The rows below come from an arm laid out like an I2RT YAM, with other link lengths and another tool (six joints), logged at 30 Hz.
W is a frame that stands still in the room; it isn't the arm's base.
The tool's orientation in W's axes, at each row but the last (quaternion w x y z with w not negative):
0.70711, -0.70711, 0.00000, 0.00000
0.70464, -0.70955, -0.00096, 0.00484
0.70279, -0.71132, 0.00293, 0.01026
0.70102, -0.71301, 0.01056, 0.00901
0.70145, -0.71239, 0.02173, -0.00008
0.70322, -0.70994, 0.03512, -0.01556
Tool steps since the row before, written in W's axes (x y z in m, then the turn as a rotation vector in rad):
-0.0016, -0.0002, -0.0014, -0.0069, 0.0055, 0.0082
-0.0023, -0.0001, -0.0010, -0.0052, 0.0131, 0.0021
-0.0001, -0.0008, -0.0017, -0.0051, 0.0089, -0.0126
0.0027, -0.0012, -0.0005, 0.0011, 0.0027, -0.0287
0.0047, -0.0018, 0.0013, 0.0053, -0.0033, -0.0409
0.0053, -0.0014, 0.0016, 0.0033, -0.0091, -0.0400
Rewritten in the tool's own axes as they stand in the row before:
-0.0016, 0.0014, -0.0002, -0.0069, -0.0082, 0.0055
-0.0023, 0.0010, -0.0001, -0.0051, -0.0022, 0.0131
-0.0001, 0.0017, -0.0008, -0.0048, 0.0126, 0.0091
0.0027, 0.0004, -0.0012, 0.0019, 0.0286, 0.0032
0.0047, -0.0014, -0.0017, 0.0066, 0.0408, -0.0025
0.0053, -0.0017, -0.0010, 0.0050, 0.0400, -0.0084

